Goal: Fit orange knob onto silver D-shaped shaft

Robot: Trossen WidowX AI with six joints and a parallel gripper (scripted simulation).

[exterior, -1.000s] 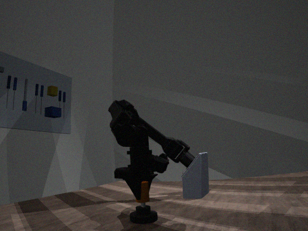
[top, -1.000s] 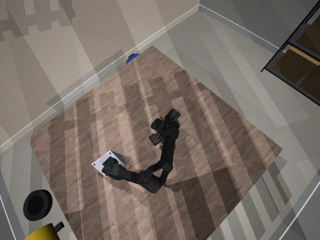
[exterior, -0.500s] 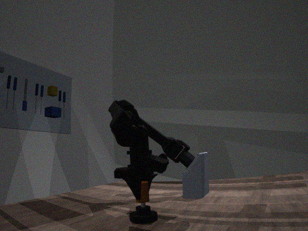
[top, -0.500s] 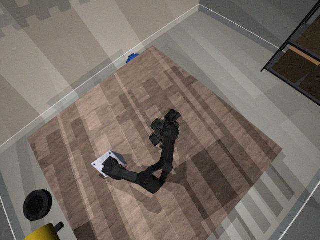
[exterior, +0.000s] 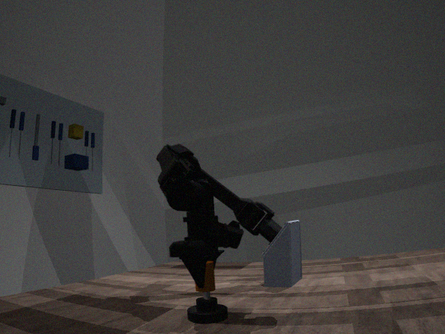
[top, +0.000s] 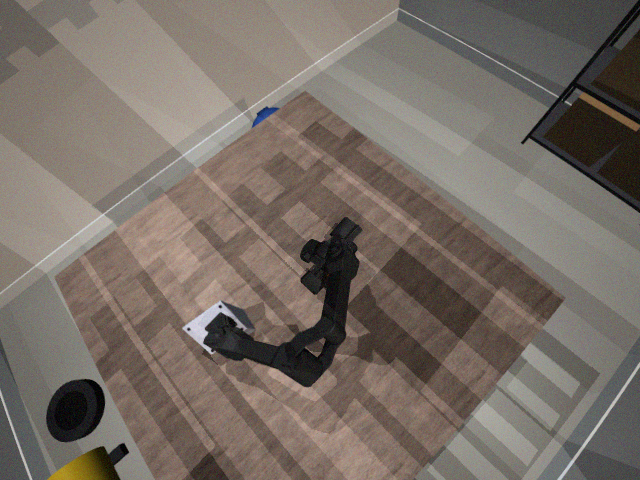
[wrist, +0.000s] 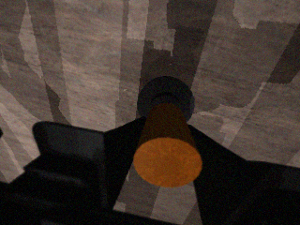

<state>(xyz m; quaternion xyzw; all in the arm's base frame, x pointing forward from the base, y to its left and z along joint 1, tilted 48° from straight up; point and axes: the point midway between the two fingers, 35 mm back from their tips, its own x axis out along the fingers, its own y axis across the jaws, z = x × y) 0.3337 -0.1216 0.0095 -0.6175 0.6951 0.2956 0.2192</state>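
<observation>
The orange knob is 30 mm above my gripper tip. The rest, counted from my gripper tip: round black pedestal 40 mm below.
</observation>
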